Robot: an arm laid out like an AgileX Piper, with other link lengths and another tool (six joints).
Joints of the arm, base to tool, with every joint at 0 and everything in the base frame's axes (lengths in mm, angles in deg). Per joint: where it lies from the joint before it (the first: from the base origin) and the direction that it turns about. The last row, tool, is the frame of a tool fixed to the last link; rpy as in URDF.
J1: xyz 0 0 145.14 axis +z
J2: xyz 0 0 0 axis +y
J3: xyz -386.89 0 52.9 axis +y
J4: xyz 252.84 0 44.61 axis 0.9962 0 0.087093
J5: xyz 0 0 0 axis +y
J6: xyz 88.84 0 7.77 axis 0.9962 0 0.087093
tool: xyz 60.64 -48 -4.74 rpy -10.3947 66.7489 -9.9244
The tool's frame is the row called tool.
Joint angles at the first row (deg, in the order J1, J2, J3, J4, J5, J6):
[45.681, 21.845, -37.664, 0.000, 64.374, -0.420]
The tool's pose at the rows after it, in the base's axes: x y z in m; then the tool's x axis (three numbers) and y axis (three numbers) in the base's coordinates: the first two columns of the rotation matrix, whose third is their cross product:
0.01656, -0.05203, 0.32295, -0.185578, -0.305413, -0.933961, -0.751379, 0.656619, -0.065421
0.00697, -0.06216, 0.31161, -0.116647, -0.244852, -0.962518, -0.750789, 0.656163, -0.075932
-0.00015, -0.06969, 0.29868, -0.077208, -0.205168, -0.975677, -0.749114, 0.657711, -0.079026
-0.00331, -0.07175, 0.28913, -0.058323, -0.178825, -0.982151, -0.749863, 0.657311, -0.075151
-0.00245, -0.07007, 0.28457, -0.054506, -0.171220, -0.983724, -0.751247, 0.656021, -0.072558
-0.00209, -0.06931, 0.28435, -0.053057, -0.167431, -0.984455, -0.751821, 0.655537, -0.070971
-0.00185, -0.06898, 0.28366, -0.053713, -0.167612, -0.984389, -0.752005, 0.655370, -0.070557
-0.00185, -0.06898, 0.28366, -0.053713, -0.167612, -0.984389, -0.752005, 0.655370, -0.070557
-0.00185, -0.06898, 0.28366, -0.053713, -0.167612, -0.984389, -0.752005, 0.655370, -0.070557
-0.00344, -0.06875, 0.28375, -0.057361, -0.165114, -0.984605, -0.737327, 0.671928, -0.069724
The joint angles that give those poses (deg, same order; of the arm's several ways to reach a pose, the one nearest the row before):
[45.869, 14.975, -34.568, 0.001, 63.007, -0.691]
[46.020, 9.010, -32.676, 0.001, 61.592, -1.091]
[46.133, 4.369, -30.930, 0.000, 61.192, -1.116]
[46.132, 1.759, -29.457, 0.362, 60.468, -1.117]
[46.134, 1.262, -28.367, 0.603, 59.413, -1.159]
[46.134, 1.262, -28.195, 0.720, 59.028, -1.159]
[46.134, 1.261, -28.030, 0.745, 58.898, -1.159]
[46.134, 1.261, -28.030, 0.745, 58.898, -1.159]
[46.134, 1.261, -28.030, 0.745, 58.898, -1.159]
[44.835, 1.263, -28.031, 0.805, 58.844, -1.160]

